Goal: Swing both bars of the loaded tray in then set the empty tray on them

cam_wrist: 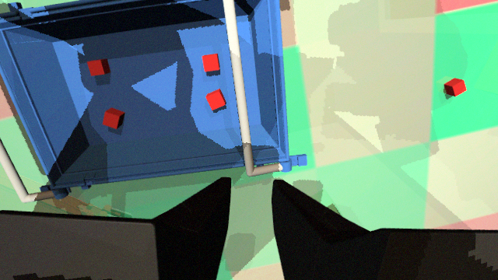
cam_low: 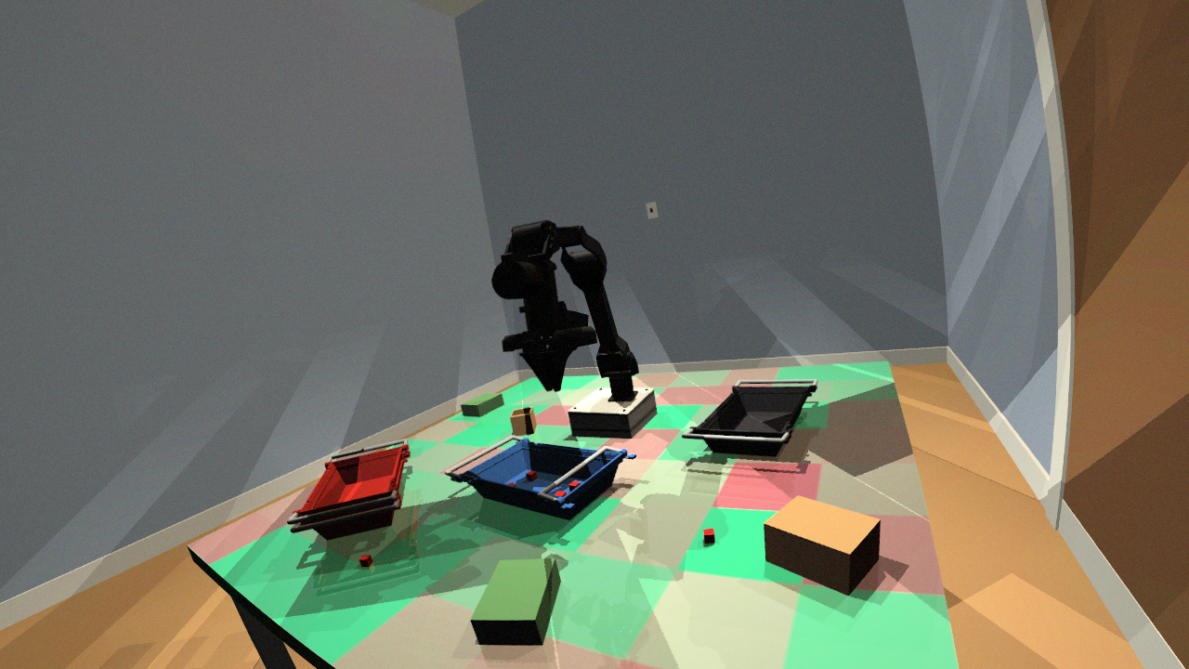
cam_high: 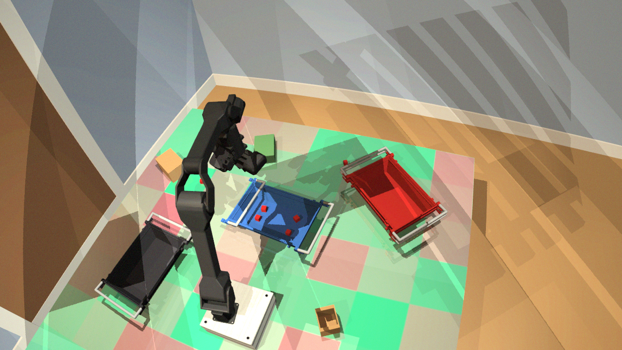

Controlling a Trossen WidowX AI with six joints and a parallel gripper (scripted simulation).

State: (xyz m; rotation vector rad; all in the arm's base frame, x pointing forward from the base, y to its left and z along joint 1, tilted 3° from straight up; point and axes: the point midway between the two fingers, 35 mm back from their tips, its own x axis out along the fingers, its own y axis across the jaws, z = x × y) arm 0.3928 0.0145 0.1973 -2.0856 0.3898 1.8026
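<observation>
My gripper tip is 290 mm past the black tray, 310 mm to the right of it and 170 mm above it. From my gripper tip the other things lie so: small brown box (370 mm behind, 300 mm to the right, 200 mm below).
</observation>
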